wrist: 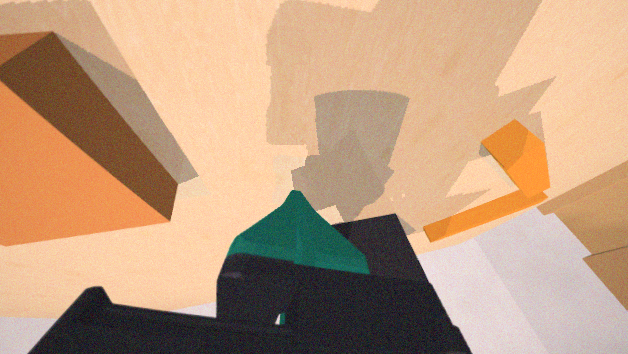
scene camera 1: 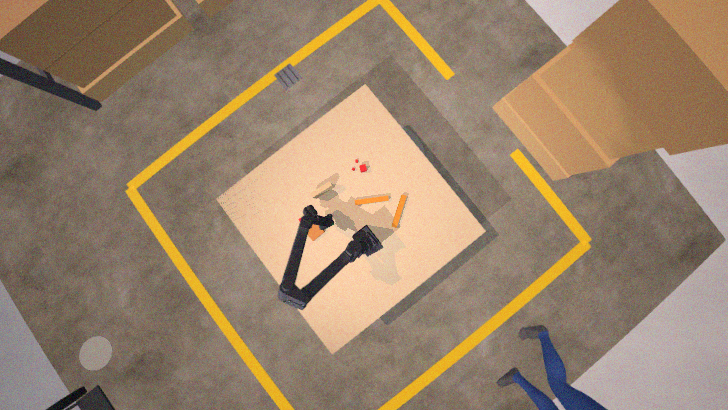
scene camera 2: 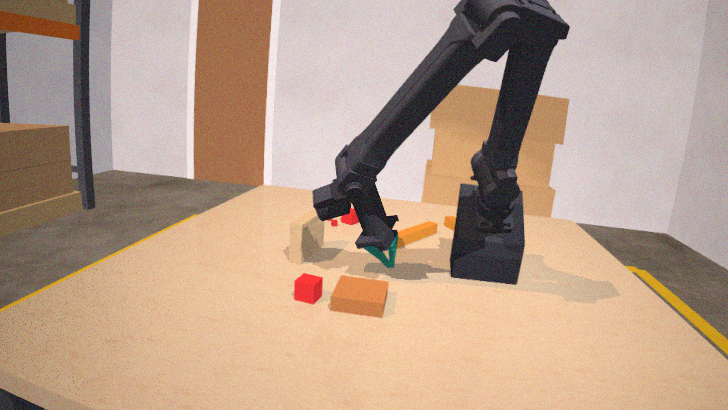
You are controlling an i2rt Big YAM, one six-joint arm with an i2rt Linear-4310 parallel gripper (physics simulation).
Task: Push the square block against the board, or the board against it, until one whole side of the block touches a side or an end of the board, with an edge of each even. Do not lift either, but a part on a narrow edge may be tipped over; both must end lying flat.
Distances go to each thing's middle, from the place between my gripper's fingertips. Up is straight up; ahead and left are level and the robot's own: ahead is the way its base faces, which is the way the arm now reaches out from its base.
I see my gripper 5 cm short of the square block (scene camera 2: pixel 353 295), 13 cm to the right of it and 1 cm above it. Also, from my hand: pale wooden board (scene camera 2: pixel 306 232) 21 cm ahead, 9 cm to the right, 2 cm above.
